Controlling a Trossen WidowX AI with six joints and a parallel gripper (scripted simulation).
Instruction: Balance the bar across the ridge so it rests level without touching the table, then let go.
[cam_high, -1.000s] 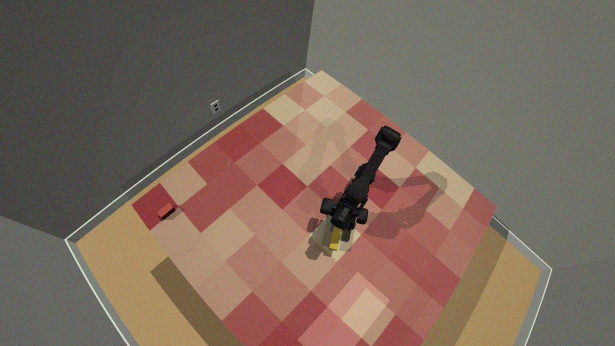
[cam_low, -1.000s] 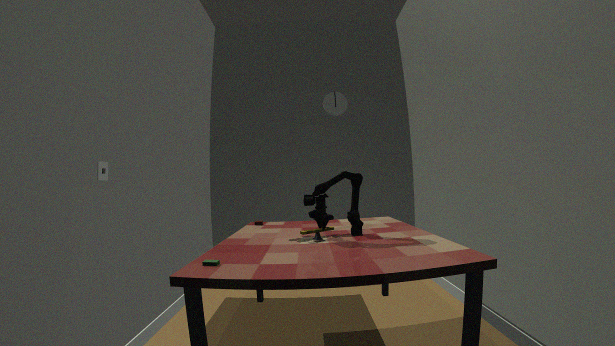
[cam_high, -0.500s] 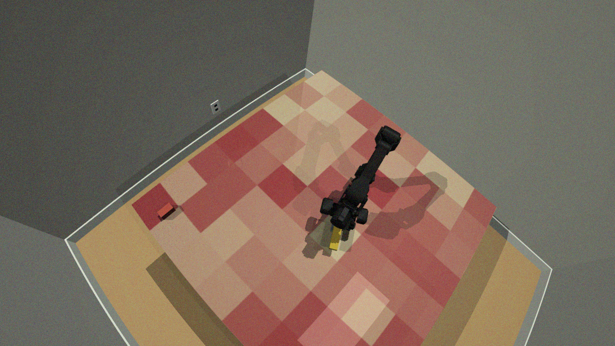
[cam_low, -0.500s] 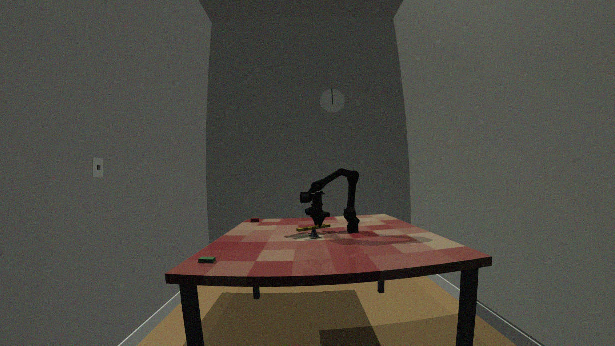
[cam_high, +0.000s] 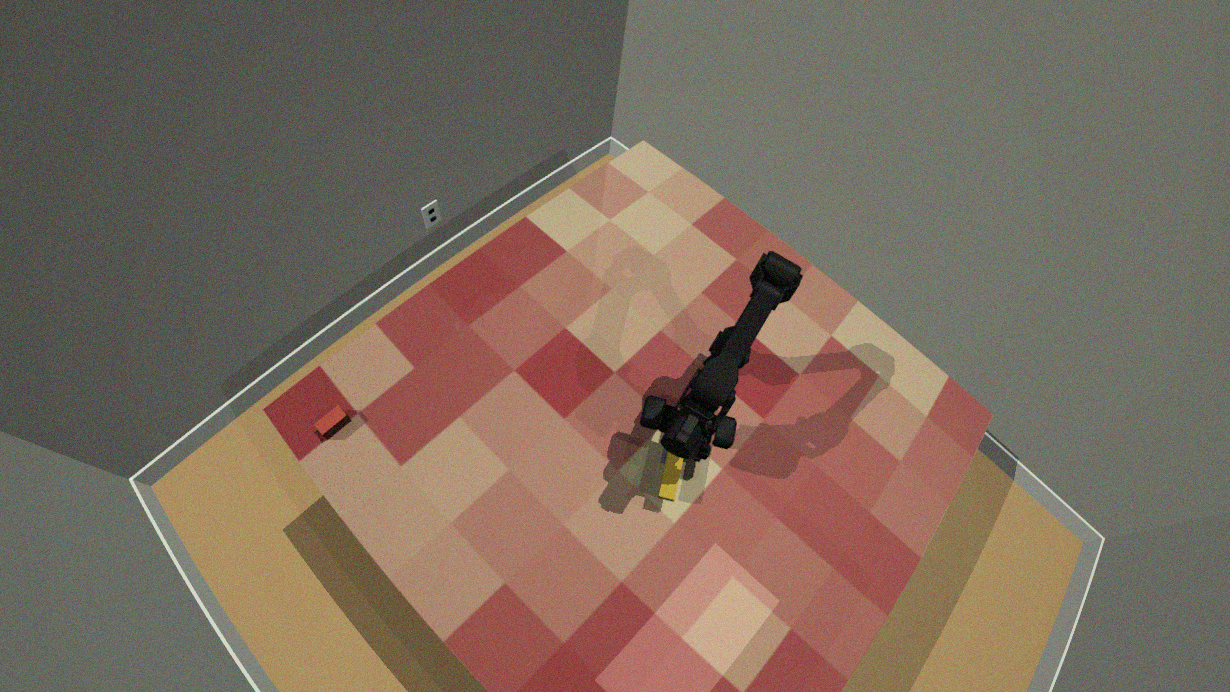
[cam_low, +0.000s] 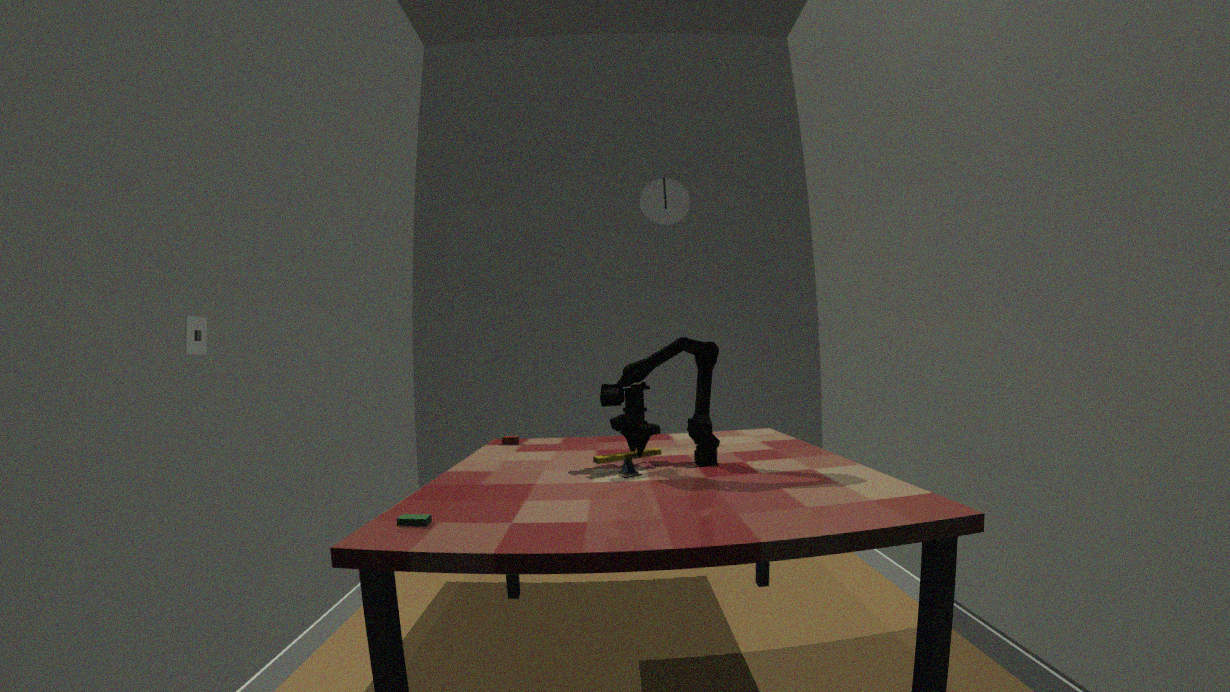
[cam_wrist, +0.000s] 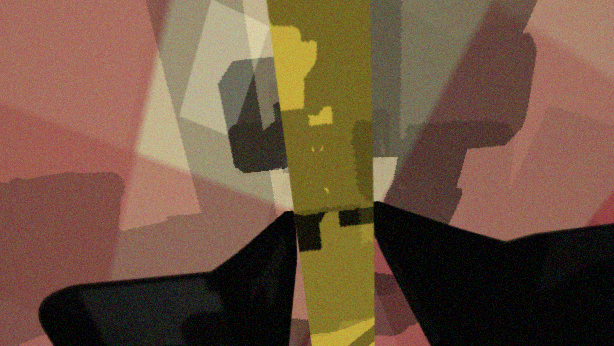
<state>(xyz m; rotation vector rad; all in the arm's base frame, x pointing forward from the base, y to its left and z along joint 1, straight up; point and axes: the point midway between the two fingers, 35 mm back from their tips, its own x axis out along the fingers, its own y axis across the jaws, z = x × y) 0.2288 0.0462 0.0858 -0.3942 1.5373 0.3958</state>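
My gripper tip is 30 mm short of the yellow bar and 10 mm to the right of it. Round my gripper tip: orange-red block: 550 mm to the right, 510 mm ahead, 30 mm below; small green block: 510 mm ahead, 450 mm to the left, 40 mm below.
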